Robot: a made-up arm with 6 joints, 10 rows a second.
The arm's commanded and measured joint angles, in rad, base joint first. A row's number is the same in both.
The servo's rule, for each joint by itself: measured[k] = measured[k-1] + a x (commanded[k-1-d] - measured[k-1]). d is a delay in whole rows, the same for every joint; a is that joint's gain. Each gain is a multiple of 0.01, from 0.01 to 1. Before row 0 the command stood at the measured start. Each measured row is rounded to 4 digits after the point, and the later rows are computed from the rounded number. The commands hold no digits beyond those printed.
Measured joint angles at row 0:
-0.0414 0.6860 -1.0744 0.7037 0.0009 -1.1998
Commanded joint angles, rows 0 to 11:
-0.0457 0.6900 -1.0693 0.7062 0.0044 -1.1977
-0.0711 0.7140 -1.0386 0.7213 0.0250 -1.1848
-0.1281 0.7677 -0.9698 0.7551 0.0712 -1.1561
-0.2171 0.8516 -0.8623 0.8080 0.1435 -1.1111
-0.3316 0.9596 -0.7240 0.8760 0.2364 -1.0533
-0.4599 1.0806 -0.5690 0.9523 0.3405 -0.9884
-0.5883 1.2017 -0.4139 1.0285 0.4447 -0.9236
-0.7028 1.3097 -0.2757 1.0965 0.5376 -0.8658
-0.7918 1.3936 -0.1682 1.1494 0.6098 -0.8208
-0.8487 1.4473 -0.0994 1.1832 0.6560 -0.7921
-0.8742 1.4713 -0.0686 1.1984 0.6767 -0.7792
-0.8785 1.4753 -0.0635 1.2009 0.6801 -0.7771
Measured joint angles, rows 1 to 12:
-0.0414 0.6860 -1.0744 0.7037 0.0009 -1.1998
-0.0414 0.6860 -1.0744 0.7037 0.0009 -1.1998
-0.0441 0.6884 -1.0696 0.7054 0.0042 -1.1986
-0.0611 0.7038 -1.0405 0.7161 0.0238 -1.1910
-0.1033 0.7421 -0.9740 0.7422 0.0684 -1.1718
-0.1750 0.8078 -0.8690 0.7863 0.1390 -1.1384
-0.2737 0.8989 -0.7327 0.8464 0.2306 -1.0916
-0.3910 1.0079 -0.5788 0.9174 0.3339 -1.0348
-0.5153 1.1242 -0.4238 0.9918 0.4381 -0.9736
-0.6334 1.2355 -0.2846 1.0619 0.5316 -0.9143
-0.7332 1.3304 -0.1752 1.1205 0.6051 -0.8629
-0.8060 1.4005 -0.1039 1.1625 0.6529 -0.8240
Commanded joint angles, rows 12 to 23:
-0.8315 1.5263 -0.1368 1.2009 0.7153 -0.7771
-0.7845 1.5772 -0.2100 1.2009 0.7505 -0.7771
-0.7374 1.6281 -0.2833 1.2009 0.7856 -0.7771
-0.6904 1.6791 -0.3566 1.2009 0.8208 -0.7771
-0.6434 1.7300 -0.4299 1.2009 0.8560 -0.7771
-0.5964 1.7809 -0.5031 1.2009 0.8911 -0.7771
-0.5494 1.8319 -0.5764 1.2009 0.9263 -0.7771
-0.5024 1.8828 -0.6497 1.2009 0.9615 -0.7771
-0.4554 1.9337 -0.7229 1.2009 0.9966 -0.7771
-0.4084 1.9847 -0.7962 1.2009 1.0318 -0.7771
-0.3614 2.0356 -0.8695 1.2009 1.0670 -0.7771
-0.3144 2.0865 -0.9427 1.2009 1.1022 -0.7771
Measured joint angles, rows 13 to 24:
-0.8490 1.4430 -0.0707 1.1866 0.6753 -0.7994
-0.8676 1.4624 -0.0639 1.1962 0.6798 -0.7871
-0.8449 1.5007 -0.1324 1.1993 0.7132 -0.7816
-0.8068 1.5466 -0.2053 1.2004 0.7483 -0.7791
-0.7631 1.5955 -0.2786 1.2007 0.7834 -0.7780
-0.7173 1.6457 -0.3519 1.2008 0.8186 -0.7775
-0.6707 1.6963 -0.4252 1.2009 0.8538 -0.7773
-0.6239 1.7471 -0.4984 1.2009 0.8889 -0.7772
-0.5770 1.7980 -0.5717 1.2009 0.9241 -0.7771
-0.5300 1.8489 -0.6450 1.2009 0.9593 -0.7771
-0.4830 1.8998 -0.7182 1.2009 0.9944 -0.7771
-0.4360 1.9507 -0.7915 1.2009 1.0296 -0.7771

